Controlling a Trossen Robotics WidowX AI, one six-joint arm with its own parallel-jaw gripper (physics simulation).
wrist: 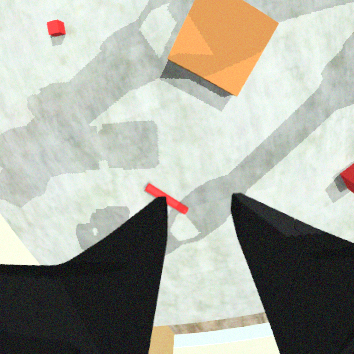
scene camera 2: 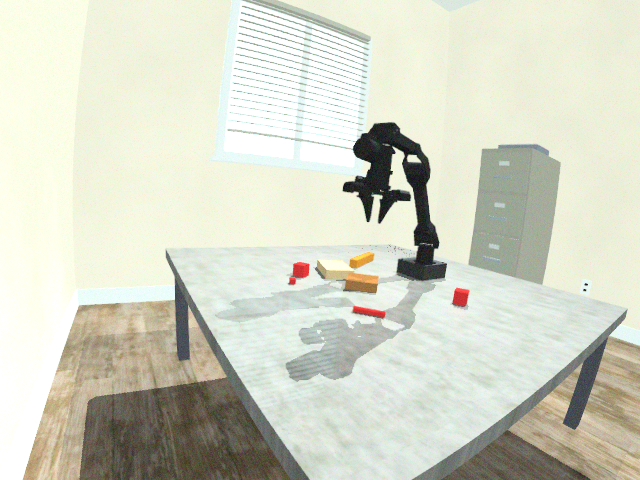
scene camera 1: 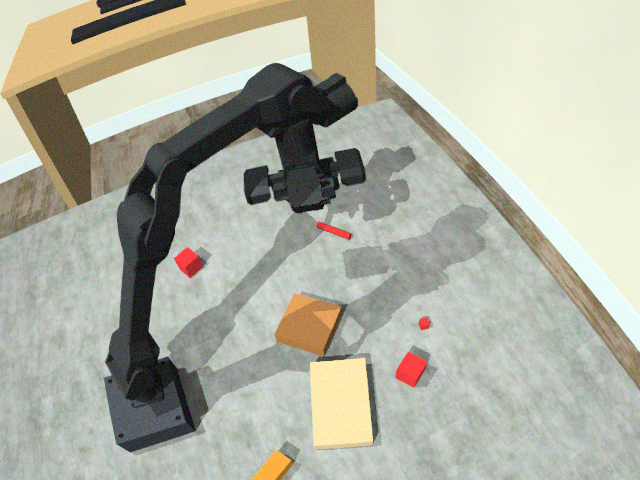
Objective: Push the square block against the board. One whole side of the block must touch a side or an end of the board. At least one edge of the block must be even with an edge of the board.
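Places are measured from the arm's base along level axes (x down, y right, z back), in metres.
Pixels of known places: gripper, between the fingertips: [wrist: 198,202] [scene camera 2: 373,222] [scene camera 1: 311,209]; arm's base, origin of its link: [scene camera 2: 424,262] [scene camera 1: 145,388].
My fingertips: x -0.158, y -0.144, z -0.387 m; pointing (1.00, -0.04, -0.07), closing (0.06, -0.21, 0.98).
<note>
For each thing: its top centre in the pictures, then the offset to it from my fingertips.
- square block, centre of its top: [wrist: 222,38] [scene camera 1: 308,320] [scene camera 2: 362,277] dy +0.095, dx +0.184, dz +0.057 m
- board, centre of its top: [scene camera 1: 340,400] [scene camera 2: 334,264] dy +0.269, dx +0.184, dz +0.059 m
- red stick, centre of its top: [wrist: 165,200] [scene camera 1: 333,228] [scene camera 2: 369,309] dy -0.112, dx +0.200, dz -0.071 m
- small red cube, centre of its top: [wrist: 52,26] [scene camera 1: 424,321] [scene camera 2: 292,278] dy +0.177, dx +0.198, dz -0.147 m
- orange bar, centre of its top: [scene camera 2: 363,255] dy +0.391, dx +0.183, dz +0.273 m
The square block [scene camera 1: 310,322] [scene camera 2: 361,283] [wrist: 225,45] is orange-brown and lies flat on the table. The board [scene camera 1: 341,403] [scene camera 2: 334,269] is a pale yellow rectangular slab, also flat. In scene camera 1 the block sits just beyond the board's far end, turned at an angle to it, with one corner close to that end; its sides are not flush with the board. The board does not show in the wrist view. My gripper [scene camera 2: 374,222] [wrist: 198,202] is partly open and empty, high above the table on the side of the block away from the board. Its fingertips are hidden in scene camera 1.
A red stick [scene camera 1: 333,230] [scene camera 2: 368,311] [wrist: 176,204] lies beyond the block. A small red cube [scene camera 1: 423,323] [scene camera 2: 292,281] [wrist: 56,27] and a larger one [scene camera 1: 411,369] [scene camera 2: 300,269] lie right of the board in scene camera 1. Another red cube [scene camera 1: 188,262] [scene camera 2: 460,297] and an orange bar [scene camera 1: 272,466] [scene camera 2: 361,259] also show.
</note>
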